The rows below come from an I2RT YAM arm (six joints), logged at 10 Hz.
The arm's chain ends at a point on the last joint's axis. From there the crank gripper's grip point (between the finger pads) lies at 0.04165 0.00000 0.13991 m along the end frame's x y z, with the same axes.
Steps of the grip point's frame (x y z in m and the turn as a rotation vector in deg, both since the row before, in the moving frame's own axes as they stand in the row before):
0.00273 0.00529 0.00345 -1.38 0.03 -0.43
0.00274 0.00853 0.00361 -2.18 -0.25 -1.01
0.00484 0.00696 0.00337 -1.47 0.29 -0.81
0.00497 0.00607 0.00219 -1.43 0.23 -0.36
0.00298 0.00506 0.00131 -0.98 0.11 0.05
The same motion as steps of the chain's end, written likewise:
0.00265 0.00223 0.00351 -1.38 0.03 -0.43
0.00331 0.00393 0.00352 -2.18 -0.25 -1.01
0.00411 0.00397 0.00362 -1.47 0.29 -0.81
0.00440 0.00284 0.00240 -1.43 0.23 -0.36
0.00271 0.00263 0.00141 -0.98 0.11 0.05

